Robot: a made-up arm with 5 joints.
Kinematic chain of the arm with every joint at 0, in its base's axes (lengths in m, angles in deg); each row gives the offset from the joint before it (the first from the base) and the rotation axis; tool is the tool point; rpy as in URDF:
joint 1: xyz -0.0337 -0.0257 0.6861 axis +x
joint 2: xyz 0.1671 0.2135 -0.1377 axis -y
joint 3: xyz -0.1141 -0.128 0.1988 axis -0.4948 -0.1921 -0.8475
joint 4: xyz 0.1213 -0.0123 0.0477 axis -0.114 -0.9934 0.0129
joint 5: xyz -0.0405 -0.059 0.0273 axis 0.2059 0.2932 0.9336
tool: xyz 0.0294 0.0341 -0.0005 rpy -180 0 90
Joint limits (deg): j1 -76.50..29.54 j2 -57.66..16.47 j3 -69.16..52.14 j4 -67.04..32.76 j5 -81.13..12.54
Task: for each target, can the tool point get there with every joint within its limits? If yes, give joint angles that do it. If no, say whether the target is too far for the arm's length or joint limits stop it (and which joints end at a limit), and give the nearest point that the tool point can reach.
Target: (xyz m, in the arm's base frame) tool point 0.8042 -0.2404 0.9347
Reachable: no: too far | nearest point 0.3804 -0.0989 0.7795 | short by 0.473 m
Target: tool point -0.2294 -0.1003 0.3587
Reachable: no: joint limits stop it (at a limit: joint 1, joint 2, joint 3, joint 4, joint 5) | nearest point 0.0488 0.0896 0.5807 | short by 0.403 m
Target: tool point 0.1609 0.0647 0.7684
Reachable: yes | joints -28.93 2.49 -8.91 -49.38 -35.76
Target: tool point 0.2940 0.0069 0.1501
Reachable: no: joint limits stop it (at a limit: joint 2, joint 3, joint 4) | nearest point 0.3356 -0.0150 0.5098 | short by 0.363 m
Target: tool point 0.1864 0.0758 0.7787
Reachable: yes | joints -39.15 -8.42 1.97 -7.81 -40.74
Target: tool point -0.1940 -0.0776 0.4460
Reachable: no: joint limits stop it (at a limit: joint 1, joint 2, joint 3, joint 4, joint 5) | nearest point 0.0488 0.0896 0.5807 | short by 0.324 m
